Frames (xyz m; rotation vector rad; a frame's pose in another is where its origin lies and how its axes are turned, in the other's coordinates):
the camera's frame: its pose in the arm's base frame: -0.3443 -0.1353 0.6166 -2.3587 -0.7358 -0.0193
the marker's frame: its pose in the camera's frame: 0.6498 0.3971 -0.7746 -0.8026 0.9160 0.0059
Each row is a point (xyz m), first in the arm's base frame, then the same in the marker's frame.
Working: the arm's base frame: its pose in the marker's frame: -1.1850 -0.6104 0.1865 2.6204 0.2550 1.5184

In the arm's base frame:
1: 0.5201 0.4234 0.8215
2: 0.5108 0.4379 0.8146
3: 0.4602 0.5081 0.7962
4: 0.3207 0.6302 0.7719
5: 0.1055 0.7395 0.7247
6: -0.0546 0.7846 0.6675
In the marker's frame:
1: -0.1788 -0.9277 0.2934
2: -0.1879 -0.9437 0.2914
3: -0.2221 -1.0223 0.2696
4: -0.2998 -1.1692 0.1839
5: -0.4356 -1.3183 0.0431
6: -0.5592 -1.3935 -0.0569

